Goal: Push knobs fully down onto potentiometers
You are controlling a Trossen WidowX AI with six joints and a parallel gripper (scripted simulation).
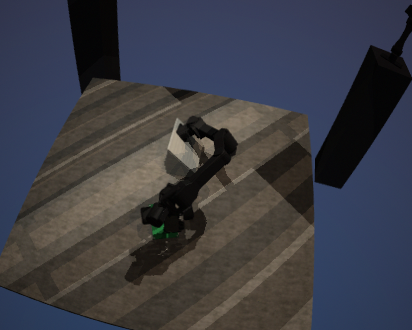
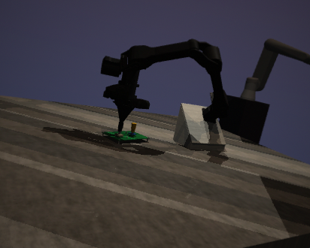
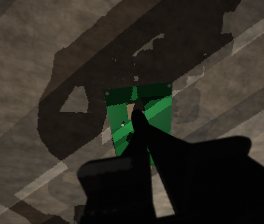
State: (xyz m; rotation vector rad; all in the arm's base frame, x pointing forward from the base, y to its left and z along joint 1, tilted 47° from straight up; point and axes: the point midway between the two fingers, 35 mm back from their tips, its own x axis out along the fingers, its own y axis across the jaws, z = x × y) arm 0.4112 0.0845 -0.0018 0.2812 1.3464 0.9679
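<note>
Now: gripper tip 2 cm above the black knob. Also, from my gripper tip: yellow knob 6 cm behind, 3 cm to the right, 2 cm below.
</note>
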